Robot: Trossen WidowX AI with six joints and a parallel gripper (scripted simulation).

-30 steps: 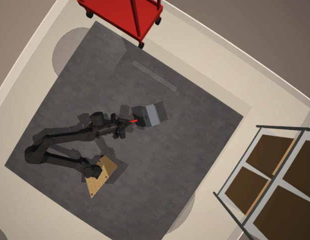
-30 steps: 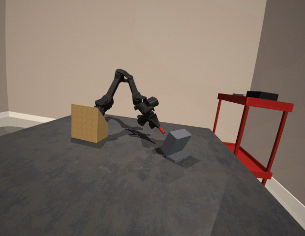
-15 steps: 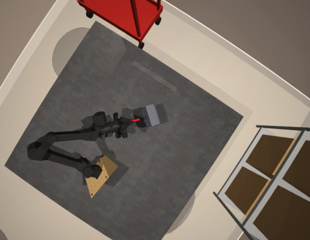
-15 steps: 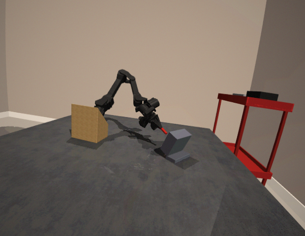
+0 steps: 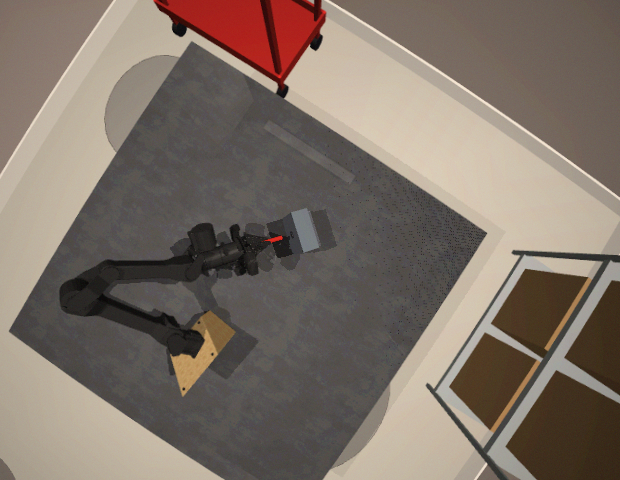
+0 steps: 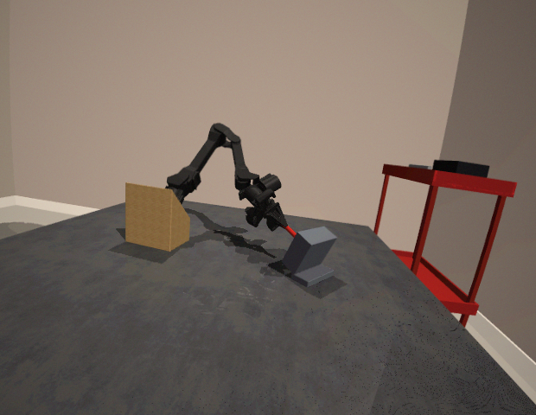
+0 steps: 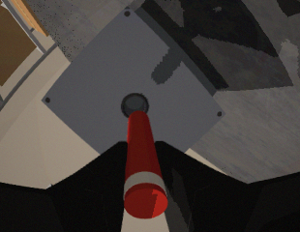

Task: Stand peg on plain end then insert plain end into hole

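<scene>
Now: gripper tip 70 mm to the left of the grey sloped panel, 70 mm short of it and 40 mm above it. From my gripper tip the other things lie so: red peg (10 mm to the left, 10 mm behind, 10 mm above).
</scene>
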